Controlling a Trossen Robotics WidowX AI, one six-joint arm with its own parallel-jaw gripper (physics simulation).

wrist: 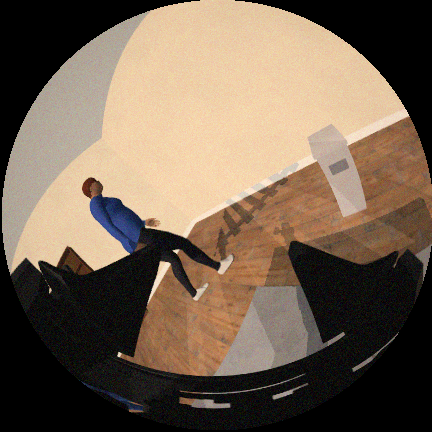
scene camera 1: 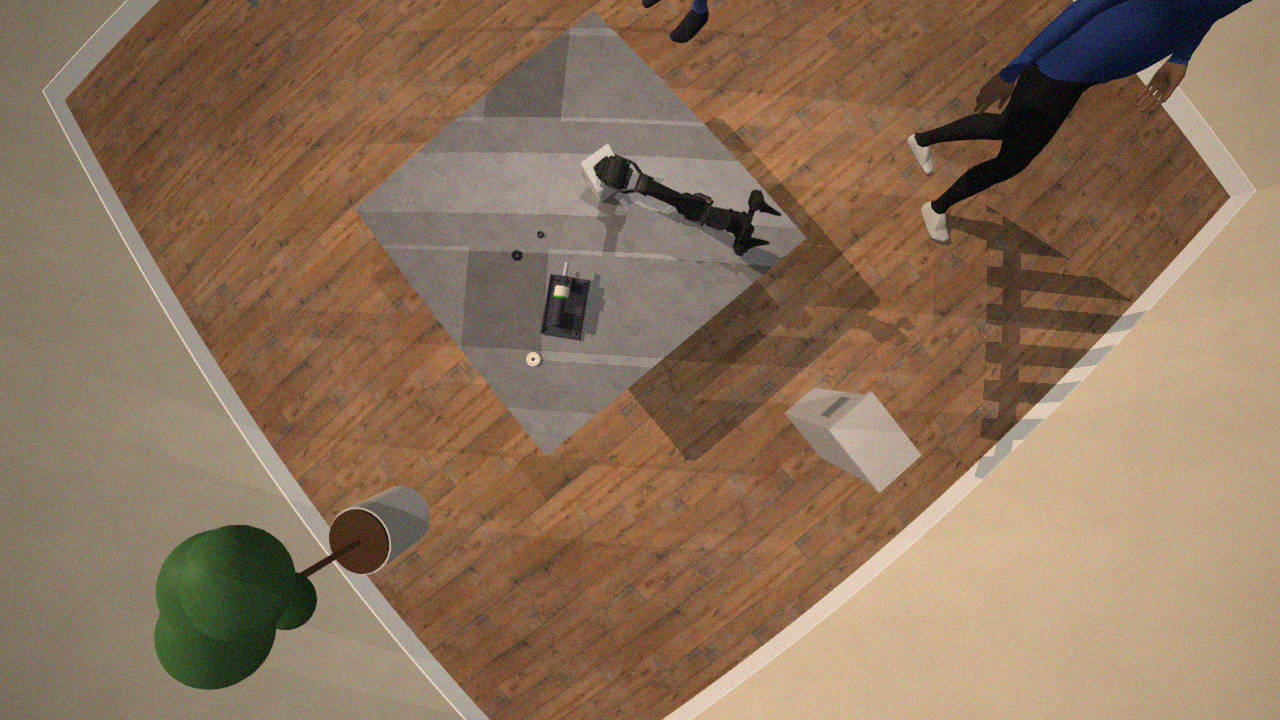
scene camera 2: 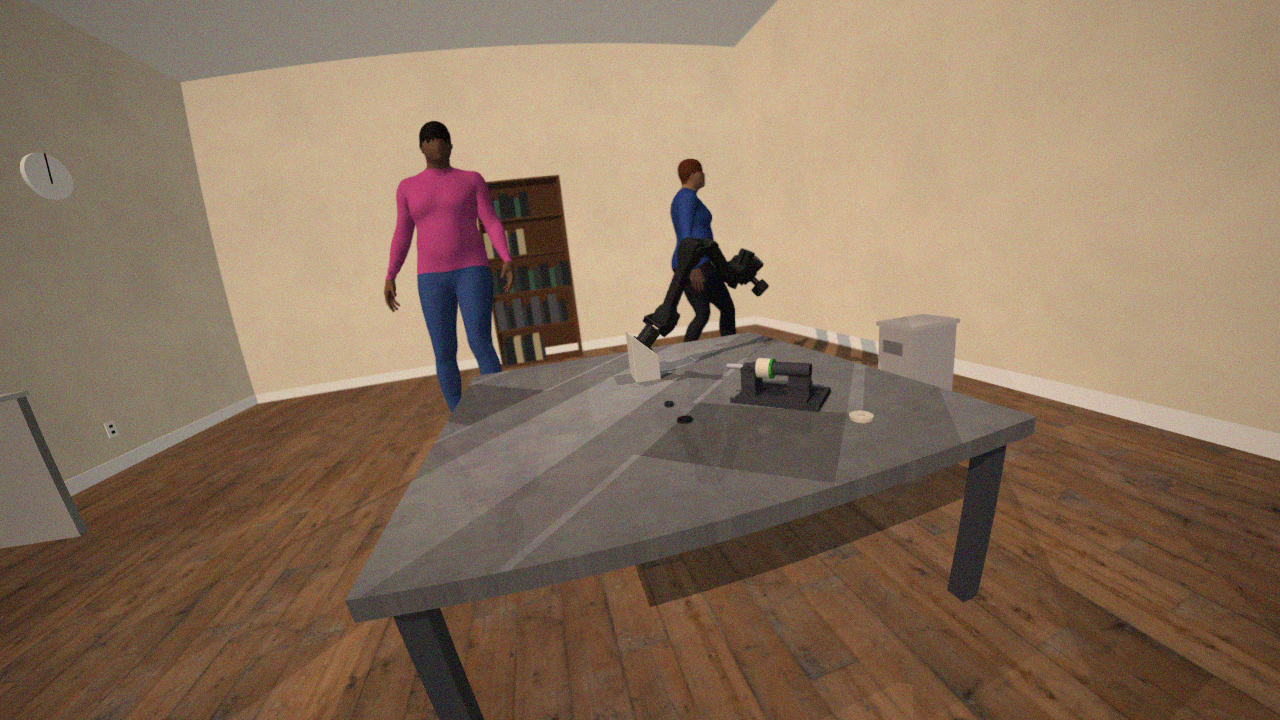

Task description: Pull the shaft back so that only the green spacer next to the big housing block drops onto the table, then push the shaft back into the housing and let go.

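Seen in the pictures: gripper, fingertip midpoint: (wrist: 226, 249) (scene camera 1: 774, 229) (scene camera 2: 754, 275); arm's base, origin of the base link: (scene camera 1: 604, 169) (scene camera 2: 642, 343).
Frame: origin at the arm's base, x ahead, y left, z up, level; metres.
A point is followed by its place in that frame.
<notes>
A dark fixture stands on the grey table, on a dark base plate (scene camera 1: 577, 336) (scene camera 2: 812, 402). The thin pale shaft (scene camera 1: 565, 267) @(y 0.176, x 0.332, z -0.030 m) (scene camera 2: 733, 365) @(y 0.172, x 0.336, z -0.033 m) sticks out of its smaller post (scene camera 2: 749, 382) @(y 0.189, x 0.393, z -0.071 m). A thick cream spacer (scene camera 1: 561, 290) (scene camera 2: 762, 368) and the thin green spacer (scene camera 1: 559, 296) @(y 0.248, x 0.414, z -0.011 m) (scene camera 2: 771, 368) @(y 0.235, x 0.430, z -0.031 m) sit in line, with the green one beside the dark cylindrical part (scene camera 1: 555, 313) (scene camera 2: 793, 368) at the big housing block (scene camera 2: 799, 386) @(y 0.284, x 0.483, z -0.075 m). My gripper (scene camera 1: 773, 229) @(y 0.566, x -0.225, z 0.171 m) (wrist: 226, 249) @(y 0.566, x -0.225, z 0.171 m) is open and empty, raised high near the table corner and well apart from the fixture.
Two small black rings (scene camera 1: 540, 234) @(y -0.011, x 0.324, z -0.106 m) (scene camera 1: 516, 255) @(y -0.011, x 0.453, z -0.111 m) (scene camera 2: 668, 403) @(y -0.025, x 0.335, z -0.106 m) (scene camera 2: 684, 419) @(y -0.025, x 0.462, z -0.110 m) and a cream ring (scene camera 1: 528, 359) @(y 0.325, x 0.664, z -0.108 m) (scene camera 2: 853, 417) @(y 0.311, x 0.652, z -0.108 m) lie on the table (scene camera 1: 429, 197) @(y -0.454, x 0.572, z -0.117 m) (scene camera 2: 501, 501) @(y -0.444, x 0.653, z -0.116 m). A white plate (scene camera 1: 588, 171) @(y -0.022, x 0.054, z 0.018 m) (scene camera 2: 642, 360) @(y -0.021, x 0.063, z -0.044 m) stands at the arm's base. A grey cabinet (scene camera 1: 850, 438) (scene camera 2: 921, 353) (wrist: 340, 170) and people are beyond the table.
</notes>
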